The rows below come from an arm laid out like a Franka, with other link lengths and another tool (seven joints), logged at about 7 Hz.
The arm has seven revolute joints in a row. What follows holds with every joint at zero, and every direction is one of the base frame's.
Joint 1 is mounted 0.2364 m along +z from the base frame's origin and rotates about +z.
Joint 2 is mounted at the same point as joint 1 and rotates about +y.
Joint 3 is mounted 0.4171 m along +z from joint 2 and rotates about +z.
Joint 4 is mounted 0.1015 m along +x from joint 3 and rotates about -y.
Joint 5 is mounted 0.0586 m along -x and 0.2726 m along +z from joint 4 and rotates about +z.
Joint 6 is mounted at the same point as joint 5 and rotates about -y.
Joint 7 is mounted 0.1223 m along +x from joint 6 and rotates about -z.
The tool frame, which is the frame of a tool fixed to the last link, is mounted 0.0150 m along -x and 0.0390 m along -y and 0.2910 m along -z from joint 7; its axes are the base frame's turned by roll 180.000, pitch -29.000 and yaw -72.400 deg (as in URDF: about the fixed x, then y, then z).
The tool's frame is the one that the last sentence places.
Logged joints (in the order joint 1, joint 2, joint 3, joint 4, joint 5, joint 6, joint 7), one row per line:
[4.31, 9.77, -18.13, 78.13, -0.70, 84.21, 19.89]
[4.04, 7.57, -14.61, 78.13, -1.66, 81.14, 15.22]
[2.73, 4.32, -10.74, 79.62, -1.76, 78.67, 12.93]
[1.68, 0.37, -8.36, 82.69, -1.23, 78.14, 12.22]
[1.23, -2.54, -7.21, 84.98, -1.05, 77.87, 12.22]
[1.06, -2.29, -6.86, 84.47, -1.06, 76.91, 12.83]
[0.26, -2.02, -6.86, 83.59, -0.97, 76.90, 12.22]
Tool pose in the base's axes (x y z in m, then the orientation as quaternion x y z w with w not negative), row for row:
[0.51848, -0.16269, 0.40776, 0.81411, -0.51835, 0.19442, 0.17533]
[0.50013, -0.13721, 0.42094, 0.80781, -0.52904, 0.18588, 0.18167]
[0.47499, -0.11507, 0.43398, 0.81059, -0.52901, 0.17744, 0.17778]
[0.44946, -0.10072, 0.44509, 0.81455, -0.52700, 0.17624, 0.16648]
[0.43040, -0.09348, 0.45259, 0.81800, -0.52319, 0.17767, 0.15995]
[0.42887, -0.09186, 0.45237, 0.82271, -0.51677, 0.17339, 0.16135]
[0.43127, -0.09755, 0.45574, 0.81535, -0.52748, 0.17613, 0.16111]
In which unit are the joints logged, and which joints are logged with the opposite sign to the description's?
The joints are logged in degrees. Opposite sign: joint 4, joint 7.
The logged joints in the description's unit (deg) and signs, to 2 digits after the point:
[4.31, 9.77, -18.13, -78.13, -0.70, 84.21, -19.89]
[4.04, 7.57, -14.61, -78.13, -1.66, 81.14, -15.22]
[2.73, 4.32, -10.74, -79.62, -1.76, 78.67, -12.93]
[1.68, 0.37, -8.36, -82.69, -1.23, 78.14, -12.22]
[1.23, -2.54, -7.21, -84.98, -1.05, 77.87, -12.22]
[1.06, -2.29, -6.86, -84.47, -1.06, 76.91, -12.83]
[0.26, -2.02, -6.86, -83.59, -0.97, 76.90, -12.22]

